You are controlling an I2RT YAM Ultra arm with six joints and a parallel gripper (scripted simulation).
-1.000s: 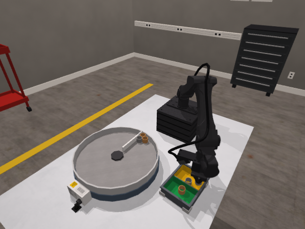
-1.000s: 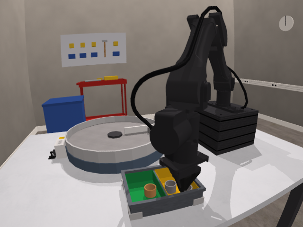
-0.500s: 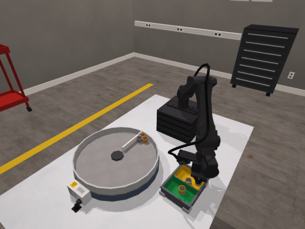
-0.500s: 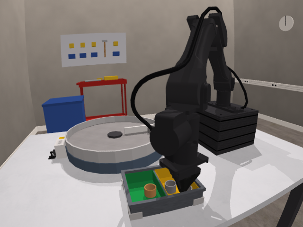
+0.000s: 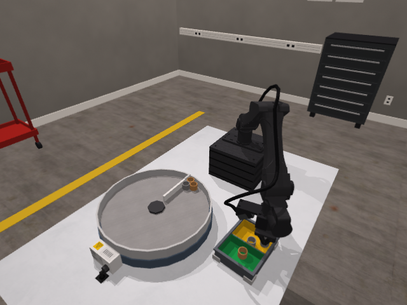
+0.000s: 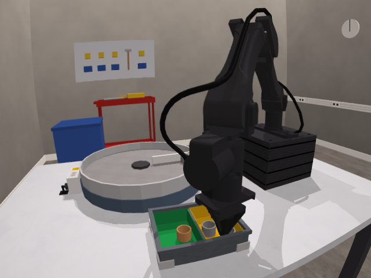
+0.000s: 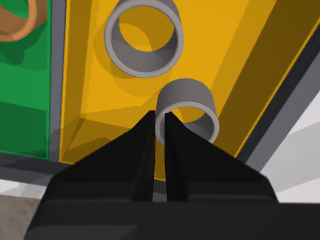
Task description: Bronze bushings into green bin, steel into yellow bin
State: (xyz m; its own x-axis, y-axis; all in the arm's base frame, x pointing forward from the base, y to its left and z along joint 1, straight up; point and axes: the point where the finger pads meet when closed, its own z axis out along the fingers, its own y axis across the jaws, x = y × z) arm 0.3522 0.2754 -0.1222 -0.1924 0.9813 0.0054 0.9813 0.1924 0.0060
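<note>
Right now my hand is 4 cm to the left of the yellow bin and 2 cm above it. From my hand the other things lie so: dark grey tray (4 cm ahead, 4 cm to the right, 1 cm below); turntable (11 cm ahead, 40 cm to the right, 2 cm above); green bin (9 cm ahead, 5 cm to the right, 2 cm below).
</note>
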